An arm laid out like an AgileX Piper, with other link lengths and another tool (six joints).
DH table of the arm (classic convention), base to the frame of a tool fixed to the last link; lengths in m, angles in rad. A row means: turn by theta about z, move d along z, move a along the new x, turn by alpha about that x. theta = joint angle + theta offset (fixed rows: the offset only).
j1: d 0.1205, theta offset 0, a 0, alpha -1.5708
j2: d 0, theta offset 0.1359, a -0.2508, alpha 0
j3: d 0, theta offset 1.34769, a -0.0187, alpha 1.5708
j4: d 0.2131, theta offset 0, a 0, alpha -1.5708
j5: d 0, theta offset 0, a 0, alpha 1.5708
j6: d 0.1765, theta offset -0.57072, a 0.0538, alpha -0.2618
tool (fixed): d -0.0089, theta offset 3.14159, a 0, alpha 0
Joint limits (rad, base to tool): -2.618..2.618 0..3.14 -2.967..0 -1.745..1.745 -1.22..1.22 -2.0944..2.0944
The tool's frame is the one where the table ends.
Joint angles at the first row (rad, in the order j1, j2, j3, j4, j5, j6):
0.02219, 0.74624, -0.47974, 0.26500, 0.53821, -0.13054
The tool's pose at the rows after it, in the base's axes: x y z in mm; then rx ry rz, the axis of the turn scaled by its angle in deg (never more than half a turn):
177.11 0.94 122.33 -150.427 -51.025 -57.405
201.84 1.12 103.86 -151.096 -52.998 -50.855
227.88 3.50 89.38 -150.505 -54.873 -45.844
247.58 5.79 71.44 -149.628 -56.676 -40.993
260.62 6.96 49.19 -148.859 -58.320 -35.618
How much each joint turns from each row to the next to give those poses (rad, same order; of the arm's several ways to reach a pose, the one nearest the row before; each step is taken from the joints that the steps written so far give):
0.00001, 0.24113, -0.00568, 0.08509, -0.11818, -0.09734
-0.00003, 0.20948, -0.05456, 0.08991, -0.06748, -0.12920
0.00004, 0.18302, -0.08861, 0.09361, -0.02140, -0.12390
-0.00001, 0.15444, -0.07465, 0.08151, -0.00669, -0.11189
-0.00003, 0.14031, -0.05876, 0.05986, -0.00345, -0.09256

